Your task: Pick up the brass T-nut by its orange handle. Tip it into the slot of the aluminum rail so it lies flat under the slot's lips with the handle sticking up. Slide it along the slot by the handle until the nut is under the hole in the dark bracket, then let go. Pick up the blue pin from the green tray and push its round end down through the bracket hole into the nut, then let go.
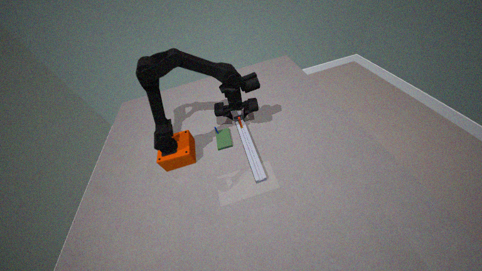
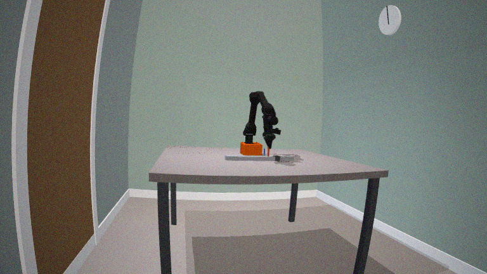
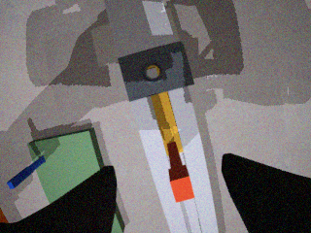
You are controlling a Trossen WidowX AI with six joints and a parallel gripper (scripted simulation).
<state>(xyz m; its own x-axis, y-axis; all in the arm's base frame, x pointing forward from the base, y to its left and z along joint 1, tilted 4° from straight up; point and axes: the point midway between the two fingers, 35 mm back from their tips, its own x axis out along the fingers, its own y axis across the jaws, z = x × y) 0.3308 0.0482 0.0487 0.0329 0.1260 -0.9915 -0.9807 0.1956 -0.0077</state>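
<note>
Right now my gripper tip is 12 cm past the blue pin, 5 cm above it and 1 cm to the right of it. The rest, counted from my gripper tip: green tray: 11 cm behind, 7 cm below, 1 cm to the right.
</note>
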